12 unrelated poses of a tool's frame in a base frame.
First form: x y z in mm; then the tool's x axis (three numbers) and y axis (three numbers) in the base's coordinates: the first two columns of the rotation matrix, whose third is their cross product.
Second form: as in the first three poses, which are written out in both.
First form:
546, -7, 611, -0.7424, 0.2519, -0.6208, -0.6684, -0.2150, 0.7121
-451, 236, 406, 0.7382, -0.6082, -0.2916, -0.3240, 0.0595, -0.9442
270, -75, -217, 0.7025, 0.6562, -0.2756, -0.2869, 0.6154, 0.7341
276, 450, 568, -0.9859, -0.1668, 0.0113, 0.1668, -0.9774, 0.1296
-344, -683, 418, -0.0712, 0.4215, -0.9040, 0.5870, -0.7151, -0.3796
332, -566, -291, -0.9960, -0.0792, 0.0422, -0.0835, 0.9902, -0.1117
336, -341, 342, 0.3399, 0.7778, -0.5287, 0.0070, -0.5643, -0.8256
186, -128, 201, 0.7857, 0.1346, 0.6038, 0.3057, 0.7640, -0.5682
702, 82, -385, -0.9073, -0.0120, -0.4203, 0.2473, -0.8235, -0.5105
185, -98, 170, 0.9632, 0.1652, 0.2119, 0.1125, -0.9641, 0.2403
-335, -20, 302, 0.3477, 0.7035, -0.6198, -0.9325, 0.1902, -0.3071
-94, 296, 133, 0.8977, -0.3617, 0.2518, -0.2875, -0.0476, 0.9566
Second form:
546, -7, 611, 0.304, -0.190, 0.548, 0.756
-451, 236, 406, 0.641, -0.677, 0.344, -0.111
270, -75, -217, 0.857, 0.341, 0.270, 0.275
276, 450, 568, 0.084, 0.000, -0.065, -0.994
-344, -683, 418, 0.066, 0.678, 0.372, -0.630
332, -566, -291, 0.019, 0.041, -0.997, 0.057
336, -341, 342, 0.380, -0.725, -0.271, 0.507
186, -128, 201, 0.882, -0.340, -0.324, -0.049
702, 82, -385, 0.070, 0.204, 0.289, -0.933
185, -98, 170, 0.114, 0.984, 0.071, 0.116
-335, -20, 302, 0.752, -0.330, 0.173, 0.544
-94, 296, 133, 0.653, 0.723, -0.224, -0.028

